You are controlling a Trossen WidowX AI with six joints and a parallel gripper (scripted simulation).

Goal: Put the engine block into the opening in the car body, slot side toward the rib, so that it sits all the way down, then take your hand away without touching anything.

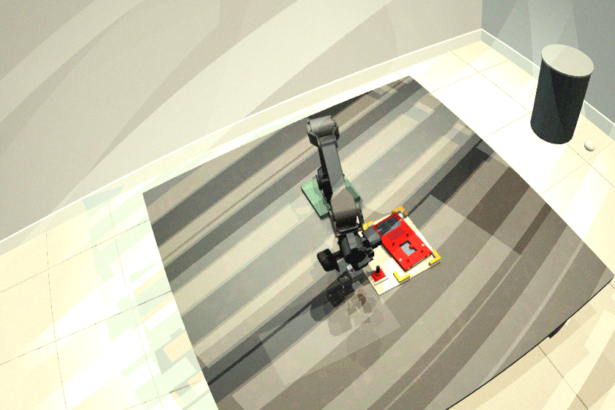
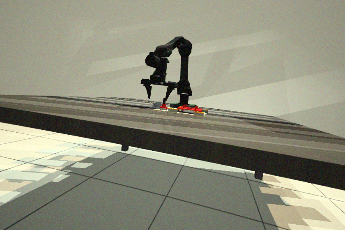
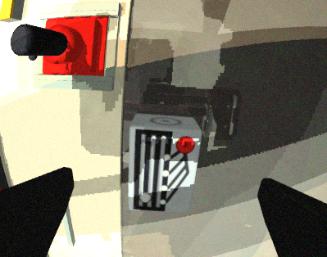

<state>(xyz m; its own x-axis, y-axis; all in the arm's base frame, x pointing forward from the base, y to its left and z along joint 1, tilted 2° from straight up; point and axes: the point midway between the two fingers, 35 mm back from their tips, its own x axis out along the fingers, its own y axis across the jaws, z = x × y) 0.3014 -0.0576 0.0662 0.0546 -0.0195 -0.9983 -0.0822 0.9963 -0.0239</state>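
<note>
My gripper tip is 1 cm to the right of the grey engine block and 3 cm above it. Round my gripper tip: black upright peg 5 cm ahead, 6 cm to the left, 1 cm below.
</note>
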